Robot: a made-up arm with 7 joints.
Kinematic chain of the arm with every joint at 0, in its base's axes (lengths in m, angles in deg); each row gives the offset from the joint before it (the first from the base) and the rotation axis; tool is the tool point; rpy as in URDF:
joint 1: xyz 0 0 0.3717 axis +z
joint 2: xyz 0 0 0 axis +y
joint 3: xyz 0 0 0.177 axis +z
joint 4: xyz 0.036 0 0 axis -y
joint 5: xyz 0.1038 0 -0.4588 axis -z
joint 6: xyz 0 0 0 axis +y
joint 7: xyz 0.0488 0 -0.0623 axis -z
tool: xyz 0 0 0 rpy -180 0 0
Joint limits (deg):
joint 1: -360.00..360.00
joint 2: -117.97..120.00
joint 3: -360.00..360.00
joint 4: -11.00..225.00
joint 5: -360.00..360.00
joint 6: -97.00..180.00
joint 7: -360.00..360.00
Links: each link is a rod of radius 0.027 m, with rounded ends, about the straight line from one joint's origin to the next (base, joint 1, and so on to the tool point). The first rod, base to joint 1, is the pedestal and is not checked.
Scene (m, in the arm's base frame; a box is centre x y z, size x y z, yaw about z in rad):
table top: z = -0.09
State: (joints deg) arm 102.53 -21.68 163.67 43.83 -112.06 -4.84 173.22
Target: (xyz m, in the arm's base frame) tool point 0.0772 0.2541 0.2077
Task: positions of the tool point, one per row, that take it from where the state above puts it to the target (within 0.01 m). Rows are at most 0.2 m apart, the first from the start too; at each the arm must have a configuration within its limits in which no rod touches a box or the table.
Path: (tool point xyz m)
1: -0.0059 -0.1957 -0.0071
2: 0.0065 -0.0068 -0.0072
3: 0.0375 0.1532 0.0711
4: 0.0772 0.2541 0.2077

